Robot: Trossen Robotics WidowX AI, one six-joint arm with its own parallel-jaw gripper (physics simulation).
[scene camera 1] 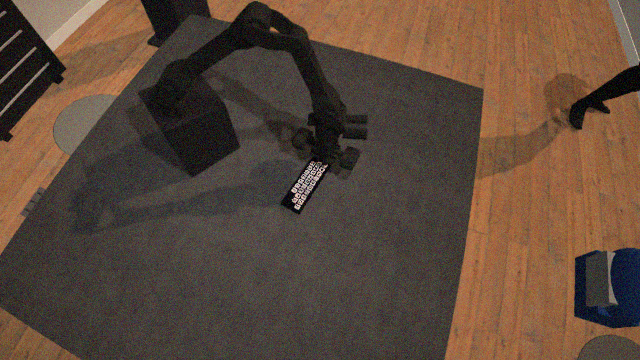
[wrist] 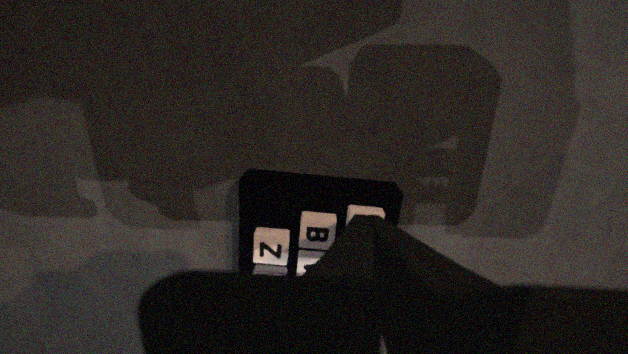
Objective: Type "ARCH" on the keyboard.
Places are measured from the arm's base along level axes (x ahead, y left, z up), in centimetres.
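Where they show: gripper, fingertip midpoint: (scene camera 1: 325,163) (wrist: 364,226); arm's base at its link origin: (scene camera 1: 174,111).
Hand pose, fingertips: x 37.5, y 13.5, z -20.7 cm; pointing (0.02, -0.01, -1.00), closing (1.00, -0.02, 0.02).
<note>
Each offset is from my fingertips to the top centre of the thing. Level surfaces: height alone.
The black keyboard {dx -2.4, dy -7.9, dz -0.4 cm} (scene camera 1: 308,186) (wrist: 320,190) with white letter keys lies on the dark mat {dz -2.2 cm} (scene camera 1: 300,280). In the wrist view, its end shows a Z key {dx -3.5, dy -1.2, dz -0.4 cm} (wrist: 271,246), a B key {dx -1.7, dy -0.5, dz -0.4 cm} (wrist: 318,230) and part of a third key {dx +0.1, dy -0.3, dz -0.4 cm} (wrist: 365,210) in the right column. My gripper (scene camera 1: 326,159) (wrist: 364,226) is shut with nothing between its fingers. Its tip is over that third key and covers its letter; I cannot tell whether it touches the key. The fingers and gripper body hide the keys further down in the wrist view.
The arm stands on a dark block (scene camera 1: 200,135) at the mat's upper left. A dark leg (scene camera 1: 607,92) shows on the wooden floor (scene camera 1: 530,210) at the right. A blue object (scene camera 1: 625,290) stands at the lower right. Arm shadows fall across the mat.
</note>
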